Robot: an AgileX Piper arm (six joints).
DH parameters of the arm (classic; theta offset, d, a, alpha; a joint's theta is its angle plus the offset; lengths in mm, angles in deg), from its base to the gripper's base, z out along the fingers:
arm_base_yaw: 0 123 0 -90
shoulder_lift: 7.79 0 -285.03 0
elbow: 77.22 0 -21.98 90
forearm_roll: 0 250.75 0 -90
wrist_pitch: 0 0 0 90
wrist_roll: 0 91 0 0
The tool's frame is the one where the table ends.
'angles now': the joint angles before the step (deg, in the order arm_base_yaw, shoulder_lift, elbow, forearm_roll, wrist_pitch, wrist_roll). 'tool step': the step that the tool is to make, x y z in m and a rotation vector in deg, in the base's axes. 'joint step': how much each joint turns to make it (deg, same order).
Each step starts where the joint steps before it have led.
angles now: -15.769, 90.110, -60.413, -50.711, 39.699, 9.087
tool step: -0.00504, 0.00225, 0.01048, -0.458, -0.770, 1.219
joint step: 0.000, -2.059, 0.057, 1.141, -0.057, -2.394
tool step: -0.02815, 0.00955, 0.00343, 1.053, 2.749, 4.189
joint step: -0.578, -6.238, 5.115, 5.808, -0.499, -9.532
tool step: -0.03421, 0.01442, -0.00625, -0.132, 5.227, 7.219
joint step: -0.067, -7.203, 7.312, 5.566, -0.380, -12.514
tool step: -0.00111, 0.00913, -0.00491, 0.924, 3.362, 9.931
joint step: -0.047, -0.894, 1.197, 8.576, -2.530, -15.537
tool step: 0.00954, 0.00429, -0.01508, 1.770, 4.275, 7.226
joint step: -0.001, 3.069, 0.000, 7.142, -1.622, -11.746
